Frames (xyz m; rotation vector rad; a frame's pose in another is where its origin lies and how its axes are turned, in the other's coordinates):
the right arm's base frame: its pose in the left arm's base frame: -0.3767 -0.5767 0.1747 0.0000 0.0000 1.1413
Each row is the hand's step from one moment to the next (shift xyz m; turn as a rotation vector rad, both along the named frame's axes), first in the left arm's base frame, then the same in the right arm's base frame.
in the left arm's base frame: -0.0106 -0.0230 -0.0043 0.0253 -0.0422 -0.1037
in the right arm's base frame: -0.0253 0.0001 -0.0043 -0.0278 -0.0406 -0.1037
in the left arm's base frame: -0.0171 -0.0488 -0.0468 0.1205 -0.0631 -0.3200
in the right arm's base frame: -0.0515 -0.0048 -0.0468 -0.0072 -0.1358 -0.3200
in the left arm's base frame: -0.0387 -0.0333 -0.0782 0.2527 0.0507 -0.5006
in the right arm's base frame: -0.0464 0.0213 -0.0782 0.1513 -0.2086 -0.5006
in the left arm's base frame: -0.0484 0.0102 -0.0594 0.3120 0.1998 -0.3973
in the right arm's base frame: -0.0109 0.0483 -0.0594 0.3116 -0.2005 -0.3973
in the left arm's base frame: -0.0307 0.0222 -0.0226 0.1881 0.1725 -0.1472
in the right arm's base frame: 0.0074 0.0372 -0.0226 0.2352 -0.0992 -0.1472
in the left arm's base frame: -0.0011 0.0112 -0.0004 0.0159 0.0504 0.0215
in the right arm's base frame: 0.0097 0.0057 -0.0004 0.0524 0.0065 0.0215
